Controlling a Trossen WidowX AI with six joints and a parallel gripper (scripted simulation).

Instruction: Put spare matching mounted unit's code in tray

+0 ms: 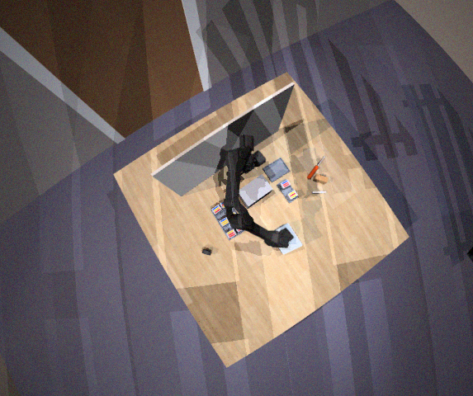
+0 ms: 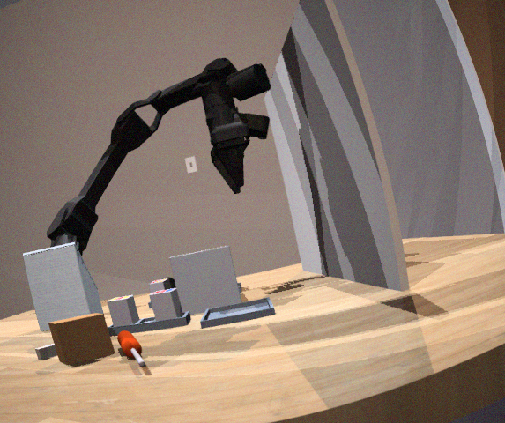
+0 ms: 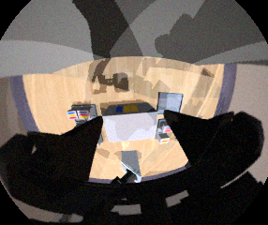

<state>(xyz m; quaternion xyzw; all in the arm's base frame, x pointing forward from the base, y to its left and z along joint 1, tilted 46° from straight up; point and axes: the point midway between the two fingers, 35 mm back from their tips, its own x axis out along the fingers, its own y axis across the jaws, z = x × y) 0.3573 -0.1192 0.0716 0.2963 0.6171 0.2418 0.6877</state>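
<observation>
Now: the pale grey spare 12 cm behind my gripper tip, 23 cm to the left of it and 15 cm below it. From my gripper tip the other things lie so: grey wall panel 14 cm ahead, 1 cm to the right, 3 cm above; grey mounted unit 9 cm behind, 1 cm to the left, 14 cm below; shallow grey tray 6 cm behind, 18 cm to the right, 19 cm below.
</observation>
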